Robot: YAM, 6 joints.
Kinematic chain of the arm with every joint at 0, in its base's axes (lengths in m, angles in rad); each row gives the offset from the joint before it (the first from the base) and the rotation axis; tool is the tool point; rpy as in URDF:
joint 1: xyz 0 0 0.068 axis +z
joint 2: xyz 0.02 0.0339 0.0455 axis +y
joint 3: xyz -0.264 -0.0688 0 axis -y
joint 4: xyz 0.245 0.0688 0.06 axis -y
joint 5: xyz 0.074 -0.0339 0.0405 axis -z
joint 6: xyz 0.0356 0 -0.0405 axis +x
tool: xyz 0 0 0 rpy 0 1.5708 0
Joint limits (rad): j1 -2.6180..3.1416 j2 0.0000..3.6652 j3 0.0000..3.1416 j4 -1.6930..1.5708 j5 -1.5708..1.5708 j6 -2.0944..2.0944
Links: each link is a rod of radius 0.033 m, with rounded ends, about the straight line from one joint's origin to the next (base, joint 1, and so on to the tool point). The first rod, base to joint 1, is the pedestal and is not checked.
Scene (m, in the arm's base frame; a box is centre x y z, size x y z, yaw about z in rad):
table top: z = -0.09
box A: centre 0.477 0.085 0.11 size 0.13 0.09 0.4 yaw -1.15
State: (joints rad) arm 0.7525 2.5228 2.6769 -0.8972 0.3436 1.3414
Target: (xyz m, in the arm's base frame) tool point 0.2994 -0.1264 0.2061
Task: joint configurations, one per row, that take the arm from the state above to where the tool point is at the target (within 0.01 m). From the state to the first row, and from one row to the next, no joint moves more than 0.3 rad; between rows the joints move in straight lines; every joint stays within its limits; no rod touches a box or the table.
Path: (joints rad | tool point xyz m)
1: 0.7360 2.3334 2.3806 -0.9086 0.4125 1.3603 | 0.3903 0.3343 0.2950
2: 0.7196 2.1440 2.0842 -0.9200 0.4813 1.3792 | 0.3644 0.2975 0.2929
3: 0.7031 1.9545 1.7879 -0.9315 0.5502 1.3981 | 0.3308 0.2560 0.2839
4: 0.6867 1.7651 1.4915 -0.9429 0.6191 1.4170 | 0.2906 0.2115 0.2675
5: 0.6702 1.5757 1.1952 -0.9543 0.6880 1.4359 | 0.2451 0.1654 0.2435
6: 0.6538 1.3863 0.8989 -0.9657 0.7568 1.4548 | 0.1957 0.1192 0.2121
7: 0.6373 1.1969 0.6025 -0.9771 0.8257 1.4737 | 0.1442 0.0742 0.1736
8: 0.6209 1.0074 0.3062 -0.9886 0.8946 1.4926 | 0.0922 0.0318 0.1289
9: 0.4253 1.2018 0.5499 -1.1044 0.7952 1.4624 | 0.1359 0.0337 0.1616
10: 0.2297 1.3961 0.7936 -1.2203 0.6958 1.4321 | 0.1851 0.0198 0.1860
11: 0.0341 1.5904 1.0374 -1.3362 0.5965 1.4019 | 0.2333 -0.0121 0.2016
12: -0.1615 1.7847 1.2811 -1.4521 0.4971 1.3716 | 0.2737 -0.0618 0.2082
13: -0.3570 1.9790 1.5248 -1.5680 0.3977 1.3414 | 0.2994 -0.1264 0.2061

